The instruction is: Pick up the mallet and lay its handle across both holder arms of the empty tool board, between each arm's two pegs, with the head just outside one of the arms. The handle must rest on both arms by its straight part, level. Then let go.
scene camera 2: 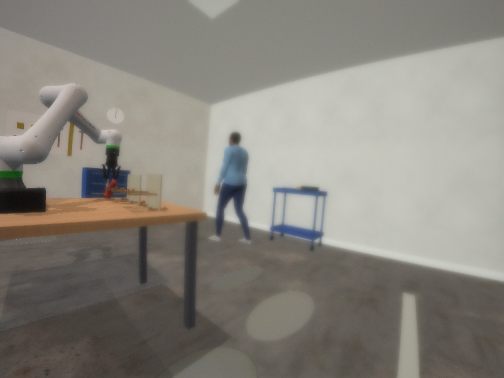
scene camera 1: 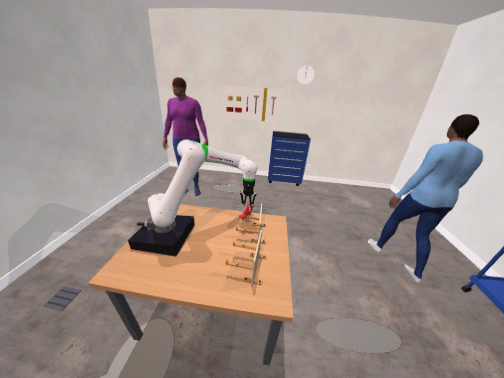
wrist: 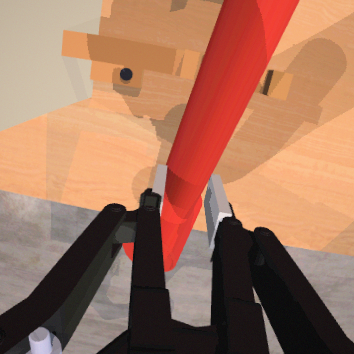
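Seen in the pictures: gripper, fingertip midpoint: (scene camera 1: 247,210) (wrist: 185,183); arm's base, origin of the base link: (scene camera 2: 6,190).
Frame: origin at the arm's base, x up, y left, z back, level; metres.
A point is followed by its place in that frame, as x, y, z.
The red mallet (scene camera 1: 247,212) {0.028, 0.185, -0.582} (scene camera 2: 109,189) (wrist: 215,100) {0.039, 0.177, -0.570} is at the far end of the table, tilted; in the wrist view a long red cylinder runs to the top edge, with a shorter red part at the bottom. My gripper (scene camera 1: 248,202) {0.001, 0.251, -0.579} (scene camera 2: 111,179) {0.001, 0.251, -0.579} (wrist: 185,183) {0.001, 0.251, -0.579} points down and is shut on the mallet near its lower end in the wrist view. The left pad meets the red surface; a thin gap shows by the right pad. Upright pale tool boards (scene camera 1: 256,257) {0.083, -0.312, -0.637} (scene camera 2: 154,192) {0.014, -0.285, -0.634} (wrist: 45,60) stand beside it, with wooden holder arms (scene camera 1: 239,263) (wrist: 120,47) {0.002, 0.150, -0.636}. Which board is empty is unclear.
The wooden table (scene camera 1: 200,285) {-0.083, -0.381, -0.335} (scene camera 2: 75,219) {-0.083, -0.414, -0.202} carries the black robot base (scene camera 1: 162,242) {0.008, -0.161, -0.049} (scene camera 2: 22,200) {-0.029, -0.178, -0.050}. A dark peg or bolt (wrist: 126,74) {-0.067, 0.171, -0.644} shows near one arm. A person in light blue (scene camera 1: 435,170) (scene camera 2: 234,170) and one in purple (scene camera 1: 184,117) stand away from the table.
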